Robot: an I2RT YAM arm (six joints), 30 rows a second.
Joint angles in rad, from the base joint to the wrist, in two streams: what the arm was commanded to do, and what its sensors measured. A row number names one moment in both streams.
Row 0, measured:
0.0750, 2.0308, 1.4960, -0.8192, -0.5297, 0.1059
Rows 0 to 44, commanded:
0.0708, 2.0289, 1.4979, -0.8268, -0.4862, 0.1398
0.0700, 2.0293, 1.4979, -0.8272, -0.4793, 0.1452
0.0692, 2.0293, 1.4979, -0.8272, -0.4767, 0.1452
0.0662, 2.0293, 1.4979, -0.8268, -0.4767, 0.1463
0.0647, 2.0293, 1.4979, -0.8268, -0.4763, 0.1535
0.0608, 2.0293, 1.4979, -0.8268, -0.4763, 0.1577
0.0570, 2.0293, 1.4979, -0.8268, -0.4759, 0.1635
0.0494, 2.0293, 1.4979, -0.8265, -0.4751, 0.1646
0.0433, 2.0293, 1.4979, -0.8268, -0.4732, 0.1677
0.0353, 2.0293, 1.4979, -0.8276, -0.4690, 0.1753
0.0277, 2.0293, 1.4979, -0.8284, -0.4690, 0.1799
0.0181, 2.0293, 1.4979, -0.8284, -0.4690, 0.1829
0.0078, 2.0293, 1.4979, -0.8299, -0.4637, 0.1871
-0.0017, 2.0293, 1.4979, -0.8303, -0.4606, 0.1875
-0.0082, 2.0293, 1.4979, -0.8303, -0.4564, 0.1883
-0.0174, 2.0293, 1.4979, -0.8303, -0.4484, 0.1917
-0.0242, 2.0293, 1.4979, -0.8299, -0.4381, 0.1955
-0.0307, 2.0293, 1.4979, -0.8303, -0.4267, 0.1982
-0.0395, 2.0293, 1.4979, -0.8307, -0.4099, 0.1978
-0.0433, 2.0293, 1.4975, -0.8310, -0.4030, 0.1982
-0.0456, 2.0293, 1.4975, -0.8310, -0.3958, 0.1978
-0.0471, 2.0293, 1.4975, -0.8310, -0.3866, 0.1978
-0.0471, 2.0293, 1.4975, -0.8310, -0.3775, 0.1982
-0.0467, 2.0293, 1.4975, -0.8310, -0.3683, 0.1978
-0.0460, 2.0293, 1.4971, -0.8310, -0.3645, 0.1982
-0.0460, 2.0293, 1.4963, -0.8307, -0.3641, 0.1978
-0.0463, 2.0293, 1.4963, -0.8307, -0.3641, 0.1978
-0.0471, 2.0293, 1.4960, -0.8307, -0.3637, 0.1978
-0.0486, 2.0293, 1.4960, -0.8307, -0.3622, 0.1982
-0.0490, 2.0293, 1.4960, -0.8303, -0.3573, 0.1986
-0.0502, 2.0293, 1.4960, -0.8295, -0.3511, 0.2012
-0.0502, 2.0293, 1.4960, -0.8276, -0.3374, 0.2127
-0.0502, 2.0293, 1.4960, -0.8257, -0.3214, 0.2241
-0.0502, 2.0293, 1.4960, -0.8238, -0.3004, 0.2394
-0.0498, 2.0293, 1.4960, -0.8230, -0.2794, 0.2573
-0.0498, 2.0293, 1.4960, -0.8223, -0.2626, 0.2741
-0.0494, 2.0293, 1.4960, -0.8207, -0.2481, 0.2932
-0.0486, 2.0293, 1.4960, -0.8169, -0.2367, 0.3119
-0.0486, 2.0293, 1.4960, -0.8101, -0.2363, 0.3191
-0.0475, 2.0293, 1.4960, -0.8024, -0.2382, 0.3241
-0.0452, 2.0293, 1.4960, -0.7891, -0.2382, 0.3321
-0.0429, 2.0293, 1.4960, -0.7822, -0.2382, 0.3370
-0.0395, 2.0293, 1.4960, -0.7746, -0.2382, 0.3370
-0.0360, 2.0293, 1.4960, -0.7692, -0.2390, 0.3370
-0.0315, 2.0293, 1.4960, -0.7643, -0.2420, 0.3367
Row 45, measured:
-0.0425, 2.0308, 1.4952, -0.7769, -0.2634, 0.3038
